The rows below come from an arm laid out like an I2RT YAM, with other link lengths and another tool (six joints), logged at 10 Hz.
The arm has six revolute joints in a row. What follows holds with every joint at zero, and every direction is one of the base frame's. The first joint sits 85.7 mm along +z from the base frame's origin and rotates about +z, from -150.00 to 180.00 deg. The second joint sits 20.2 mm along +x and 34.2 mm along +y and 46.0 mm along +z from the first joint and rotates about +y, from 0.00 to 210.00 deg. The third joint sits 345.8 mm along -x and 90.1 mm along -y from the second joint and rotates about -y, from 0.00 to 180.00 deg. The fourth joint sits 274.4 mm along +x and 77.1 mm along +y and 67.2 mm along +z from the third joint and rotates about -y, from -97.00 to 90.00 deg. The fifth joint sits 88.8 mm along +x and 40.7 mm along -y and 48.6 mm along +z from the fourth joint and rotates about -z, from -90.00 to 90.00 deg. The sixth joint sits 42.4 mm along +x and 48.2 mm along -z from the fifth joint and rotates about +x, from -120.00 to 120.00 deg. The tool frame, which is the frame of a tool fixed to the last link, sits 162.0 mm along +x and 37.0 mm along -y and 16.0 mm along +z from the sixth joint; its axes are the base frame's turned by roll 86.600, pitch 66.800 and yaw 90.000 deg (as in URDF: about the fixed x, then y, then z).
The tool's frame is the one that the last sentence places.
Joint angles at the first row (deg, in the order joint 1, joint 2, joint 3, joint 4, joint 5, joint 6):
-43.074 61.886 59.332 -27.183 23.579 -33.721
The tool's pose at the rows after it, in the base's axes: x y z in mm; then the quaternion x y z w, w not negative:
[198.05 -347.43 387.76 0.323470 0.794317 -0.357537 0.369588]
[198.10 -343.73 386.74 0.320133 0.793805 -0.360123 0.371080]
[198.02 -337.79 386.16 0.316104 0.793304 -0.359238 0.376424]
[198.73 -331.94 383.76 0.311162 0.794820 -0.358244 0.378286]
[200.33 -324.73 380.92 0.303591 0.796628 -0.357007 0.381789]
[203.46 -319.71 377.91 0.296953 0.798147 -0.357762 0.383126]
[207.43 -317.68 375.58 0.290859 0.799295 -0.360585 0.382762]
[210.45 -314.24 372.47 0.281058 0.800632 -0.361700 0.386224]
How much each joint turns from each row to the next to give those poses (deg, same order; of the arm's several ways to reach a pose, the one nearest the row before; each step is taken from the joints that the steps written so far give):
0.761 -0.441 -0.586 0.242 0.701 0.167
0.681 -0.707 -0.874 0.469 0.577 -0.130
0.731 -1.145 -0.972 0.276 0.102 0.082
0.924 -0.920 -0.909 0.011 0.330 0.026
1.183 -1.146 -1.208 0.251 0.310 -0.092
1.296 -0.560 -0.999 0.496 0.741 -0.082
0.991 0.015 -0.715 0.818 0.770 -0.335
0.627 -0.602 -1.347 1.310 -0.083 -0.797

